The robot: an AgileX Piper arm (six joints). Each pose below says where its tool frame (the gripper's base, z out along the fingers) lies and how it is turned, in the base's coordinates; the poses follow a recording.
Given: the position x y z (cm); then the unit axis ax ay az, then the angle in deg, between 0 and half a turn.
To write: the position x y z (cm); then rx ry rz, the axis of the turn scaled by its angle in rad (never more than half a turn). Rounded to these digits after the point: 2 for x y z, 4 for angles.
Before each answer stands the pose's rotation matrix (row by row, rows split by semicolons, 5 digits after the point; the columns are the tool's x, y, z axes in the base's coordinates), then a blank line. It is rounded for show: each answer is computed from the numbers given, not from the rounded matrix.
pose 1, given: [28.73 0.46 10.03 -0.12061 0.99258 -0.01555 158.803]
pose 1, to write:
-0.90423 -0.22571 0.36252; -0.23695 0.97142 0.01378; -0.35527 -0.07343 -0.93188

[28.73 0.46 10.03 -0.3343 2.7511 -0.0431]
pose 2, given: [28.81 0.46 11.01 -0.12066 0.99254 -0.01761 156.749]
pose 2, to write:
-0.89085 -0.22284 0.39589; -0.23674 0.97147 0.01409; -0.38774 -0.08117 -0.91819

[28.81 0.46 11.01 -0.3301 2.7154 -0.0482]
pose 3, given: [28.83 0.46 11.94 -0.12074 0.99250 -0.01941 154.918]
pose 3, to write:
-0.87792 -0.22014 0.42520; -0.23659 0.97150 0.01447; -0.41627 -0.08790 -0.90498

[28.83 0.46 11.94 -0.3265 2.6835 -0.0525]
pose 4, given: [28.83 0.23 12.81 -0.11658 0.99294 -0.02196 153.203]
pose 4, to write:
-0.86689 -0.20918 0.45249; -0.22898 0.97337 0.01129; -0.44280 -0.09383 -0.89170

[28.83 0.23 12.81 -0.3117 2.6550 -0.0587]
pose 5, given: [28.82 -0.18 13.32 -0.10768 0.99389 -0.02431 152.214]
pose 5, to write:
-0.86284 -0.19037 0.46825; -0.21304 0.97703 0.00466; -0.45839 -0.09573 -0.88358

[28.82 -0.18 13.32 -0.2861 2.6404 -0.0646]
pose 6, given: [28.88 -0.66 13.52 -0.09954 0.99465 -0.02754 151.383]
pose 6, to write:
-0.85923 -0.17273 0.48154; -0.19911 0.97997 -0.00376; -0.47124 -0.09911 -0.87642

[28.88 -0.66 13.52 -0.2630 2.6280 -0.0728]
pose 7, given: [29.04 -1.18 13.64 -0.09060 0.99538 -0.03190 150.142]
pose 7, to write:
-0.85193 -0.15251 0.50095; -0.18427 0.98277 -0.01418; -0.49015 -0.10440 -0.86536

[29.04 -1.18 13.64 -0.2374 2.6084 -0.0836]
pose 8, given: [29.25 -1.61 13.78 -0.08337 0.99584 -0.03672 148.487]
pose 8, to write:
-0.83965 -0.13461 0.52619; -0.17300 0.98463 -0.02416; -0.51485 -0.11132 -0.85002

[29.25 -1.61 13.78 -0.2161 2.5808 -0.0952]
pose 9, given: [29.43 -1.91 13.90 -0.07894 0.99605 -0.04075 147.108]
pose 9, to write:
-0.82823 -0.12252 0.54683; -0.16678 0.98548 -0.03180; -0.53499 -0.11754 -0.83664

[29.43 -1.91 13.90 -0.2027 2.5574 -0.1046]
